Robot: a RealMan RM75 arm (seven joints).
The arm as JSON. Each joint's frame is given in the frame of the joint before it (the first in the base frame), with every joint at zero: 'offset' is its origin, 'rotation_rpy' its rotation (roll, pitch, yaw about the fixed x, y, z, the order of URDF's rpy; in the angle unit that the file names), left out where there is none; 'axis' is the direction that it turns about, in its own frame. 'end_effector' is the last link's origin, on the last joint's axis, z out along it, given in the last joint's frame.
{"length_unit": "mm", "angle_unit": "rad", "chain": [
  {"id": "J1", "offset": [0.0, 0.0, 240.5], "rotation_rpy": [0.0, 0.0, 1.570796], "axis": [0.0, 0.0, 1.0]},
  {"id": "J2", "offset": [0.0, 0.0, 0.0], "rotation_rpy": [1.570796, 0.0, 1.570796], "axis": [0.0, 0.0, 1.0]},
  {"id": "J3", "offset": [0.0, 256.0, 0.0], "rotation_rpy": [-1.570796, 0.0, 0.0], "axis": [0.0, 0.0, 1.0]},
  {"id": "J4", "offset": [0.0, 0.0, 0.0], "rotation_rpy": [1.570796, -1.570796, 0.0], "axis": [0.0, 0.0, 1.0]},
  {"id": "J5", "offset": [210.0, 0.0, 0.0], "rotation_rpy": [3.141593, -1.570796, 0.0], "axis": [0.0, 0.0, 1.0]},
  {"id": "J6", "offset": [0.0, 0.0, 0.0], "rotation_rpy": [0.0, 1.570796, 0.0], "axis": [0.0, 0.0, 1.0]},
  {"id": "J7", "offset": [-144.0, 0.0, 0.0], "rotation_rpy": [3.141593, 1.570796, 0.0], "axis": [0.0, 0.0, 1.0]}
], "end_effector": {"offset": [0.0, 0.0, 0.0], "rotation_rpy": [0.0, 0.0, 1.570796]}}
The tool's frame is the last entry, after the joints.
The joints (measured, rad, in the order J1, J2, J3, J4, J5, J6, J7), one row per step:
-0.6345, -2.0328, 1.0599, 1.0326, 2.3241, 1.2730, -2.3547
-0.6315, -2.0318, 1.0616, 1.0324, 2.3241, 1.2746, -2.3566
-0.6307, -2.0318, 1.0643, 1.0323, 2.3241, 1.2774, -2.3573
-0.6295, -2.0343, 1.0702, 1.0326, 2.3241, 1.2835, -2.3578
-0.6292, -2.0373, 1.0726, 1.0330, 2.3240, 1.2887, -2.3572
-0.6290, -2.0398, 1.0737, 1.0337, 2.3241, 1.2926, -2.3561
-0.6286, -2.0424, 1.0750, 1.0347, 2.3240, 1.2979, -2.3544
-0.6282, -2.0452, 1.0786, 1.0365, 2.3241, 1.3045, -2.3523
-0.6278, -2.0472, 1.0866, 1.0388, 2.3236, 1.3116, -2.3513
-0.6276, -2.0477, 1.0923, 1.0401, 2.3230, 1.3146, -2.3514
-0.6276, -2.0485, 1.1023, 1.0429, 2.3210, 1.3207, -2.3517
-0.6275, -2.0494, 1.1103, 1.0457, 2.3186, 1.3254, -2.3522
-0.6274, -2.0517, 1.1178, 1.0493, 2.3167, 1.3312, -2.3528
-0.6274, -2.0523, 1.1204, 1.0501, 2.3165, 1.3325, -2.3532
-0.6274, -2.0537, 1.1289, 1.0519, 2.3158, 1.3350, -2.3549
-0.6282, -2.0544, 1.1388, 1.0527, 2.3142, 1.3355, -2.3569
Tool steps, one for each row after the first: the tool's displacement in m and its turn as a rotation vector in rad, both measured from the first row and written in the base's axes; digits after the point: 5 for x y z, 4 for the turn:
-0.00130, -0.00085, -0.00002, -0.0021, 0.0007, 0.0043
-0.00144, -0.00155, -0.00068, -0.0068, 0.0016, 0.0048
-0.00100, -0.00324, -0.00306, -0.0184, 0.0020, 0.0042
-0.00032, -0.00447, -0.00495, -0.0268, 0.0006, 0.0030
0.00026, -0.00536, -0.00628, -0.0327, -0.0005, 0.0015
0.00088, -0.00647, -0.00771, -0.0400, -0.0016, -0.0005
0.00183, -0.00785, -0.00955, -0.0500, -0.0013, -0.0045
0.00309, -0.00943, -0.01176, -0.0627, 0.0010, -0.0098
0.00381, -0.01018, -0.01290, -0.0692, 0.0029, -0.0128
0.00542, -0.01149, -0.01483, -0.0811, 0.0055, -0.0189
0.00692, -0.01253, -0.01639, -0.0902, 0.0065, -0.0240
0.00873, -0.01382, -0.01835, -0.1004, 0.0067, -0.0293
0.00919, -0.01419, -0.01897, -0.1033, 0.0072, -0.0307
0.01041, -0.01516, -0.02083, -0.1115, 0.0094, -0.0342
0.01181, -0.01579, -0.02272, -0.1187, 0.0119, -0.0383

